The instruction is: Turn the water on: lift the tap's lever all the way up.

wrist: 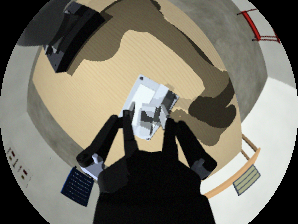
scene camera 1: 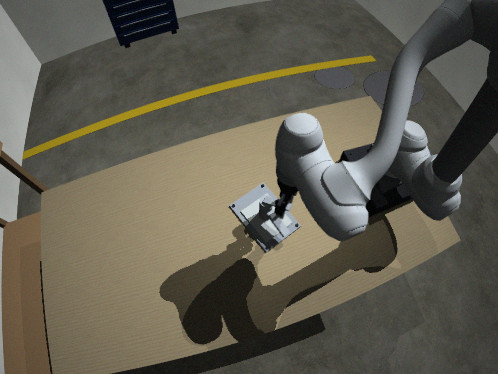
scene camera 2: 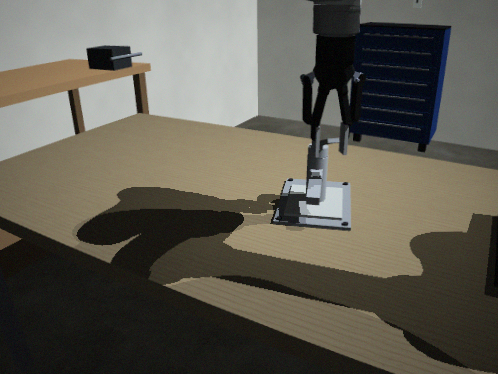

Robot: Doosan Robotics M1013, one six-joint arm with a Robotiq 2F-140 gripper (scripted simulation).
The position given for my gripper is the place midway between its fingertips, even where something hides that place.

I see my gripper (scene camera 2: 329, 154) and a tap (wrist: 144, 94).
My gripper also shows in the wrist view (wrist: 147, 108).
